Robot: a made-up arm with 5 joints.
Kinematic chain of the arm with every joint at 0, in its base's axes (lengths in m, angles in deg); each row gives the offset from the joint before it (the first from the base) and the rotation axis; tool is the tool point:
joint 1: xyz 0 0 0.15 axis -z
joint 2: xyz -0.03 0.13 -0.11 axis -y
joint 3: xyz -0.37 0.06 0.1 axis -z
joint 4: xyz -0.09 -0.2 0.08 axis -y
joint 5: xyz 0.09 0 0.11 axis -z
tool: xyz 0.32 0 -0.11
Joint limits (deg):
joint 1: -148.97..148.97
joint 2: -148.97..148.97
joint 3: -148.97..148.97
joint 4: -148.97..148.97
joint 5: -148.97..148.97
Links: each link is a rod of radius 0.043 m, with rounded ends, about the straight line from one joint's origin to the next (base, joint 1, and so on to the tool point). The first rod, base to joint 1, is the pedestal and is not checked.
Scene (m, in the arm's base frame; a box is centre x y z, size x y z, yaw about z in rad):
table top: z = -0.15
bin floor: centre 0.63 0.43 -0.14 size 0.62 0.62 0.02 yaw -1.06
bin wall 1: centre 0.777 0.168 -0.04 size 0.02 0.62 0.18 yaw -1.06
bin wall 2: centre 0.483 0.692 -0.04 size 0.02 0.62 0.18 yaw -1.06
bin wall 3: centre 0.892 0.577 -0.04 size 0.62 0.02 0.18 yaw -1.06
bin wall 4: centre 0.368 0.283 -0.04 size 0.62 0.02 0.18 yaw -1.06
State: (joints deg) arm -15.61 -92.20 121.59 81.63 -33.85
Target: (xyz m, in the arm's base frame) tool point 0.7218 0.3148 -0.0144
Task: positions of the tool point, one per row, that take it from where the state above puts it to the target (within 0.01 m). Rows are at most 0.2 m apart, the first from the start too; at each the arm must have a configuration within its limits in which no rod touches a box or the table.
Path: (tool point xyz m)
1: 0.5580 0.3664 0.2732
2: 0.6563 0.3476 0.1363
3: 0.7218 0.3148 -0.0144

